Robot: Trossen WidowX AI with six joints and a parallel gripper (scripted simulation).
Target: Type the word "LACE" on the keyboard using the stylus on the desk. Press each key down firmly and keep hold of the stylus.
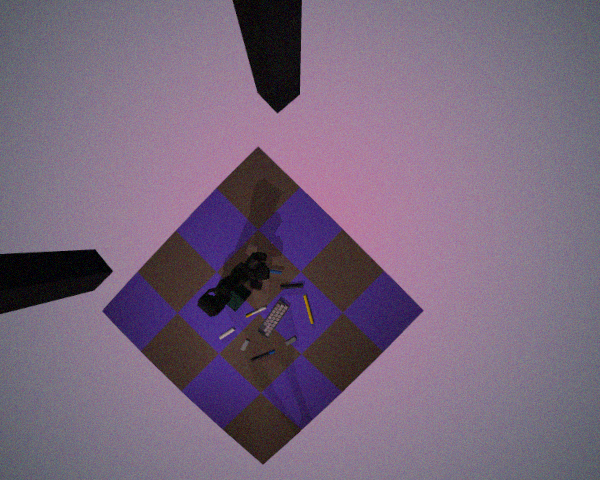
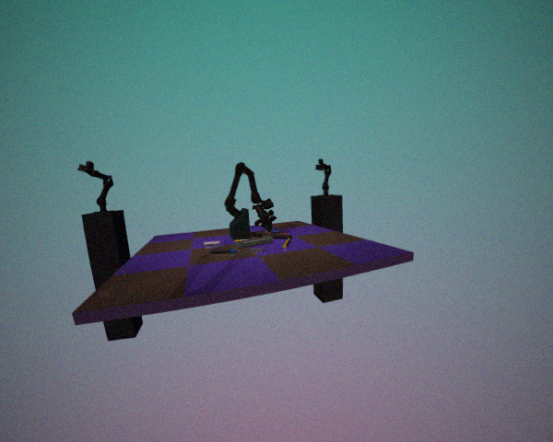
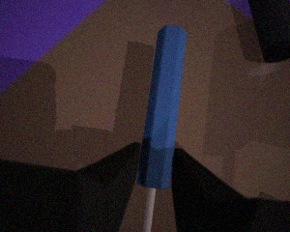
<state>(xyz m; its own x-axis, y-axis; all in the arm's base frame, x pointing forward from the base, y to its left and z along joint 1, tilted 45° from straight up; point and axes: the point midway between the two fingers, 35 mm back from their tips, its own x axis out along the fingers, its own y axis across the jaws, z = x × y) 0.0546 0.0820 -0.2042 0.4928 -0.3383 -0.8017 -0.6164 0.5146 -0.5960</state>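
Right now the blue stylus is right at my gripper tip. The rest, counted from my gripper tip: yellow pencil 30 cm ahead, 2 cm to the left, 2 cm below; then e key 21 cm ahead, 14 cm to the right, 1 cm below; then white marker 12 cm ahead, 22 cm to the right, 2 cm below.
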